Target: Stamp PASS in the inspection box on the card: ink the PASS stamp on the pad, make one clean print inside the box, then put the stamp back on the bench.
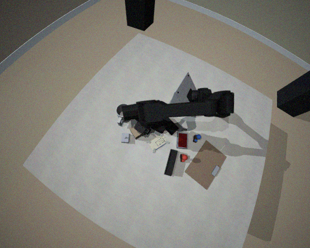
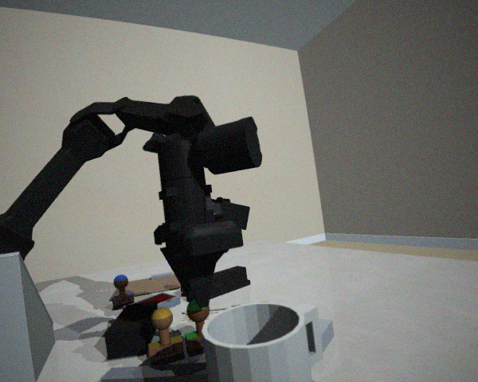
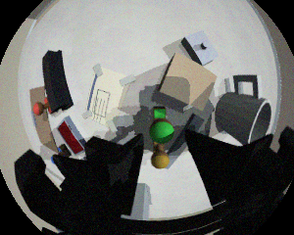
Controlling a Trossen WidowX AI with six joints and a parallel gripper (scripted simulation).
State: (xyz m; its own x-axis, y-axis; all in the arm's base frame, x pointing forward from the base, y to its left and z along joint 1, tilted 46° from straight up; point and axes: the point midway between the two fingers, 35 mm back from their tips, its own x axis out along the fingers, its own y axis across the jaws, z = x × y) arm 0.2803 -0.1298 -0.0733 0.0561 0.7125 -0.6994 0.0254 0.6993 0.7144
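Right now the green-knobbed stamp is 4 cm below my gripper tip. Also, from my gripper tip: card 9 cm to the left, 6 cm below, 5 cm ahead; small brown box 5 cm ahead, 4 cm to the right, 4 cm below; yellow-knobbed stamp 5 cm behind, 4 cm below, 1 cm to the left.
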